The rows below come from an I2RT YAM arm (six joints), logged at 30 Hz.
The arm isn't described. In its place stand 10 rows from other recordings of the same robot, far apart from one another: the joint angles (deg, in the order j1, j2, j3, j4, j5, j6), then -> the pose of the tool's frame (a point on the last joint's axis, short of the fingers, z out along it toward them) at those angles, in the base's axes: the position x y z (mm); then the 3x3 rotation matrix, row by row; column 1 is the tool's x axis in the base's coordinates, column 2 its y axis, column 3 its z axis.
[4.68, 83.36, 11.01, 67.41, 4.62, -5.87] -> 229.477 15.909 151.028; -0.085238 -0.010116 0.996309; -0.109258 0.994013 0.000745; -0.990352 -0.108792 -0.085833
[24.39, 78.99, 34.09, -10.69, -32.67, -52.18] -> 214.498 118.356 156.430; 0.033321 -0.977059 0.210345; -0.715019 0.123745 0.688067; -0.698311 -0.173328 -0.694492
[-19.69, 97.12, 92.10, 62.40, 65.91, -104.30] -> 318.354 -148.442 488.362; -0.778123 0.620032 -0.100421; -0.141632 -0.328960 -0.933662; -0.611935 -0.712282 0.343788
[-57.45, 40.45, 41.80, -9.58, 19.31, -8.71] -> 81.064 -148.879 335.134; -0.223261 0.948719 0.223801; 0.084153 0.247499 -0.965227; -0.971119 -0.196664 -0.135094
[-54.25, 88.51, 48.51, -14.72, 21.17, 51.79] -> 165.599 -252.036 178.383; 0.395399 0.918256 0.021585; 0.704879 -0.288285 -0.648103; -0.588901 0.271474 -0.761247
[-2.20, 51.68, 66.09, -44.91, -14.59, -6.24] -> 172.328 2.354 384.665; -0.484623 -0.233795 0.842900; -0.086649 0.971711 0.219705; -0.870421 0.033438 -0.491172
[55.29, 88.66, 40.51, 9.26, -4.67, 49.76] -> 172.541 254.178 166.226; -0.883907 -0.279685 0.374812; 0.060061 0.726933 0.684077; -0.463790 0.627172 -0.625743
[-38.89, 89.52, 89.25, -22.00, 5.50, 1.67] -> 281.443 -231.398 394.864; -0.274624 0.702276 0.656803; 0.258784 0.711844 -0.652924; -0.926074 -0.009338 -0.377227
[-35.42, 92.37, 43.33, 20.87, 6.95, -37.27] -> 269.052 -196.633 179.975; -0.707186 0.294027 0.642990; -0.234698 0.760236 -0.605771; -0.666937 -0.579301 -0.468620
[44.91, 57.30, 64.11, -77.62, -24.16, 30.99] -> 94.907 115.183 323.724; -0.954114 -0.289494 -0.076553; -0.287782 0.815831 0.501598; -0.082755 0.500612 -0.861707
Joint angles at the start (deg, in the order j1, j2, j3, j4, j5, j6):
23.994 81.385 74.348 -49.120 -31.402 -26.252
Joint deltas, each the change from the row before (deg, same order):
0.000 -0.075 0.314 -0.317 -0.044 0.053
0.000 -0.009 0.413 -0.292 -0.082 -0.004
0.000 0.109 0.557 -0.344 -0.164 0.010
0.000 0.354 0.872 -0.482 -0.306 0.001
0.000 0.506 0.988 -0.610 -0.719 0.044
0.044 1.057 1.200 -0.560 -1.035 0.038
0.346 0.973 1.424 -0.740 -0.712 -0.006
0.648 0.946 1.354 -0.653 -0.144 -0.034
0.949 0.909 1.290 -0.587 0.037 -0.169
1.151 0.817 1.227 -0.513 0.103 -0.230
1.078 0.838 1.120 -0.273 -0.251 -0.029
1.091 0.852 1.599 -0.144 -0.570 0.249
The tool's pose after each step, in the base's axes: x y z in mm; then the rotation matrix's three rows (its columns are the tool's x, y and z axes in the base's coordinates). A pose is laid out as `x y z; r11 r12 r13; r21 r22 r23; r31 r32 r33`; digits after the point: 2 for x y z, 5 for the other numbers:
256.15 134.34 319.09; -0.40970 -0.88461 0.22274; -0.59463 0.44415 0.67018; -0.69178 0.14212 -0.70799
256.05 134.34 321.08; -0.40806 -0.88522 0.22333; -0.59360 0.44311 0.67178; -0.69363 0.14156 -0.70628
256.34 134.57 323.26; -0.40678 -0.88596 0.22274; -0.59216 0.44138 0.67418; -0.69561 0.14235 -0.70418
257.44 135.24 325.88; -0.40588 -0.88709 0.21985; -0.59038 0.43812 0.67787; -0.69765 0.14533 -0.70154
258.81 136.26 328.36; -0.40679 -0.88890 0.21067; -0.58691 0.43103 0.68538; -0.70004 0.15516 -0.69704
262.05 138.54 329.47; -0.40998 -0.89115 0.19434; -0.58353 0.42002 0.69504; -0.70101 0.17155 -0.69221
264.31 141.92 331.83; -0.40857 -0.89496 0.17921; -0.58367 0.40714 0.70254; -0.70171 0.18244 -0.68870
265.95 146.51 333.80; -0.40393 -0.89941 0.16700; -0.58898 0.39539 0.70482; -0.69996 0.18634 -0.68944
266.71 152.44 335.55; -0.39375 -0.90631 0.15349; -0.59801 0.37938 0.70602; -0.69810 0.18621 -0.69136
266.54 159.23 337.42; -0.37922 -0.91476 0.13933; -0.60838 0.35995 0.70732; -0.69718 0.18346 -0.69302
266.60 166.02 338.90; -0.36690 -0.92207 0.12321; -0.61414 0.33956 0.71241; -0.69873 0.18572 -0.69086
266.80 173.31 343.00; -0.35224 -0.92952 0.10921; -0.61281 0.31726 0.72374; -0.70738 0.18801 -0.68137

